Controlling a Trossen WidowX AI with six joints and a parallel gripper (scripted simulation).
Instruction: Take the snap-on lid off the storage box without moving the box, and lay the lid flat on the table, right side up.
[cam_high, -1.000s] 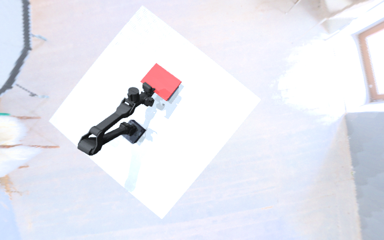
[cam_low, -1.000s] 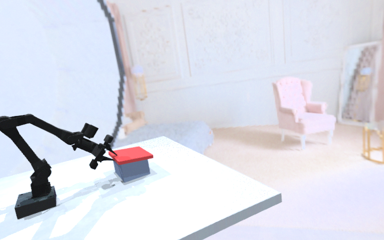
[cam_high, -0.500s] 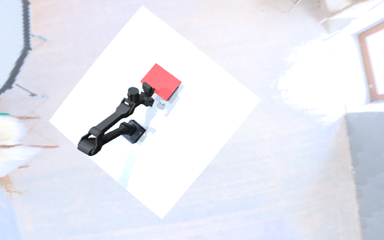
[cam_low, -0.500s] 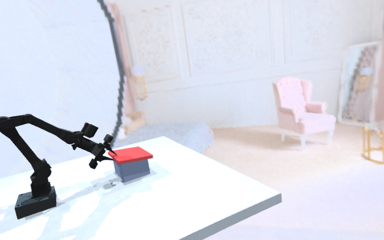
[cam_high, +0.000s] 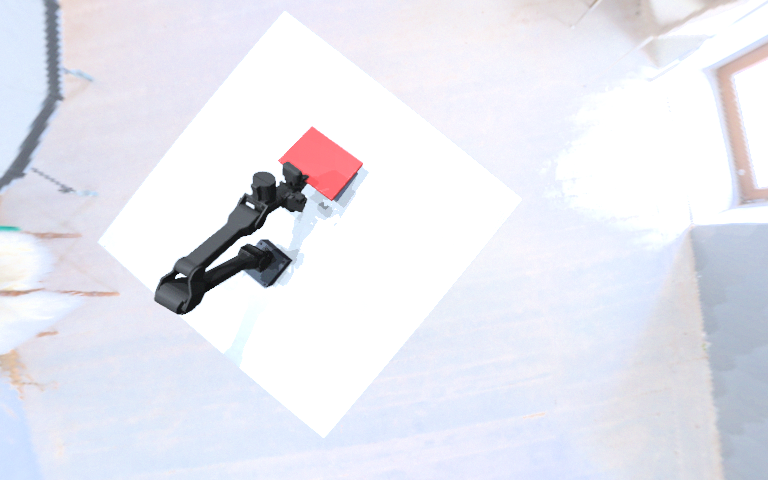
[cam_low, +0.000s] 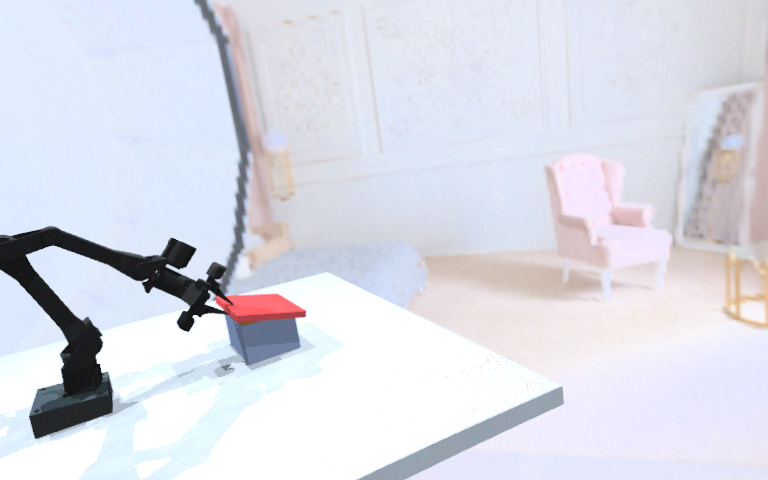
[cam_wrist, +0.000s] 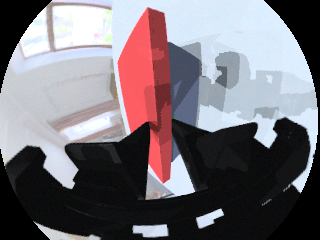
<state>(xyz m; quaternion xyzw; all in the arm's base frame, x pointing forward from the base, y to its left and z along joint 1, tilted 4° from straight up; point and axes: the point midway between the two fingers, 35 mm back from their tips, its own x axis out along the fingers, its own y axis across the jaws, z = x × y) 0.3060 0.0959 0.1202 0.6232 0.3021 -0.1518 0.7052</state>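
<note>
My gripper tip is 8 cm short of the red lid, 2 cm to the right of it and 1 cm above it. Also, from my gripper tip: blue-grey storage box: 7 cm ahead, 2 cm to the left, 8 cm below.
</note>
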